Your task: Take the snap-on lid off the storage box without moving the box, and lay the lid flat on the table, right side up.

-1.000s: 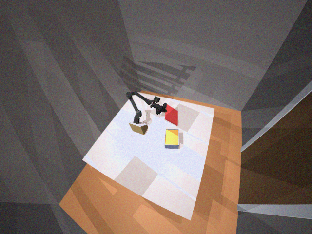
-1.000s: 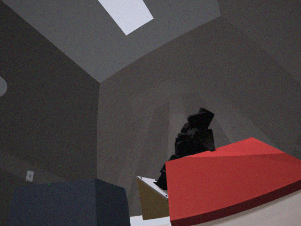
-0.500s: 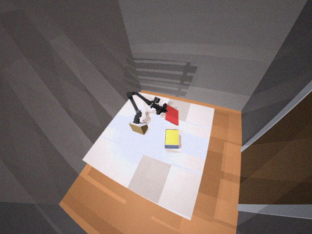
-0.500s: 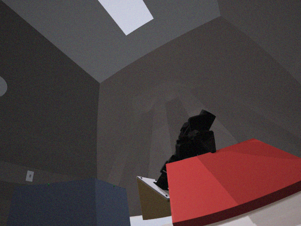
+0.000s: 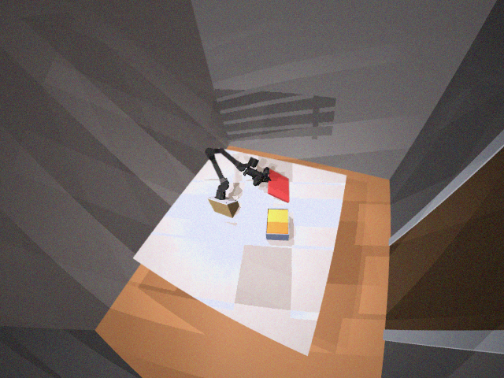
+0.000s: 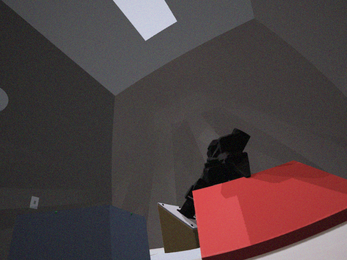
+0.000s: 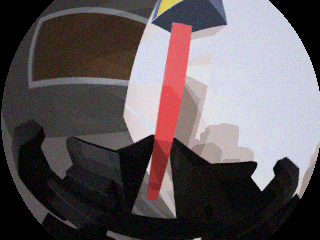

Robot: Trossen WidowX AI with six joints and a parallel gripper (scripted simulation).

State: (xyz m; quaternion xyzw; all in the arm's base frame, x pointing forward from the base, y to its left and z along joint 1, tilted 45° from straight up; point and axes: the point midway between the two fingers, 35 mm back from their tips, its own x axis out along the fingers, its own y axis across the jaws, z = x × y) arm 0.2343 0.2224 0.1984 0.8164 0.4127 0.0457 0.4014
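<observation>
My gripper tip is 6 cm short of the red lid, 5 cm above it and 3 cm to the right of it. From my gripper tip the other things lie so: storage box (28 cm to the right, 19 cm ahead, 7 cm below).
</observation>
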